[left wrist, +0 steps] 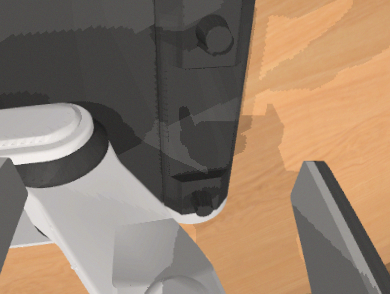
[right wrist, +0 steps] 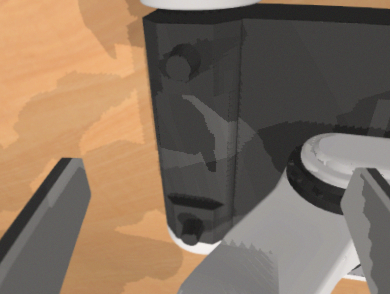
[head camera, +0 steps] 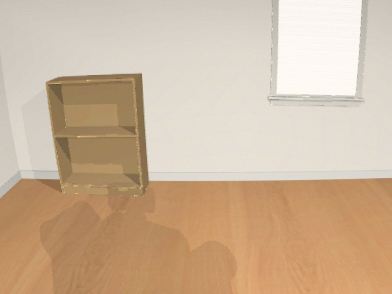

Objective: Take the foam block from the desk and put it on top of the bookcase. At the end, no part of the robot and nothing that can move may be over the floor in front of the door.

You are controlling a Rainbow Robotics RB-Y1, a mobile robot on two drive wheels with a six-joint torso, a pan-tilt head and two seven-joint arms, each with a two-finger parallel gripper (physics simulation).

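Frame: origin at the robot's base, x ahead, y left, z up, level; millimetres.
Seen in the pictures: left gripper, fingertip midpoint: (left wrist: 156, 178); right gripper, fingertip midpoint: (right wrist: 217, 181).
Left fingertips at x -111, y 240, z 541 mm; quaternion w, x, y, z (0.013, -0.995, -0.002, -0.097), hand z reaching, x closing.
A point is followed by its place in that frame.
The bookcase (head camera: 141, 120) {x 2242, y 1848, z 664 mm} is light brown wood with two open compartments. It stands upright against the back wall, left of centre in the head view, and no object shows on its top. The foam block, the desk and the door do not show in the head view or the wrist views. My left gripper (left wrist: 156, 178) {x -111, y 240, z 541 mm} is open, its two grey fingers wide apart with no object between them. My right gripper (right wrist: 217, 181) {x -107, y -246, z 542 mm} is open in the same way and empty. Neither gripper shows in the head view, and the bookcase does not show in the wrist views.
A window (head camera: 319, 47) {x 3093, y 508, z 1285 mm} is in the back wall, right of the bookcase. A wall meets the back wall at the far left. My shadow falls on the wooden floor (head camera: 300, 240) {x 2026, y 351, z 0 mm} before the bookcase. My dark base (left wrist: 200, 100) {x -6, y 50, z 191 mm} (right wrist: 200, 115) {x -15, y -76, z 191 mm} and pale torso parts show below the grippers.
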